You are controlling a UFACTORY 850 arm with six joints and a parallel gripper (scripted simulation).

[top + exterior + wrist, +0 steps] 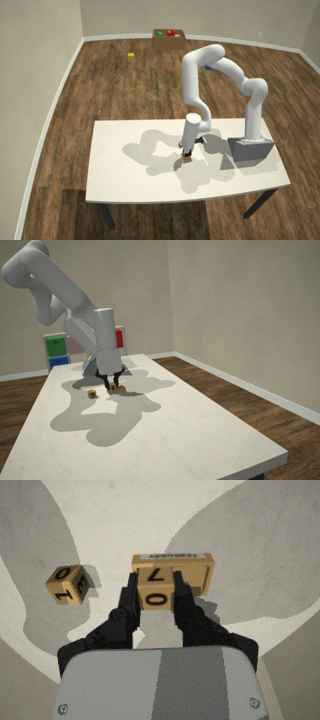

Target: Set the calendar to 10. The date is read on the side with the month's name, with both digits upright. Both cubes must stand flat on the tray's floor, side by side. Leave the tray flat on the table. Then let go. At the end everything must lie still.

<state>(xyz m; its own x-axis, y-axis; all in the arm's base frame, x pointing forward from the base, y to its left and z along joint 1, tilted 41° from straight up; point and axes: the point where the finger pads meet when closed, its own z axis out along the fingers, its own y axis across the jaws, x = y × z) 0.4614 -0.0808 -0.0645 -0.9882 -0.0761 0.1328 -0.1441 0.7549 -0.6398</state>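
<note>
The wooden tray lies 30 mm below my hand and 20 mm to the left of it. Also, from my hand: cube (10 mm below).
</note>
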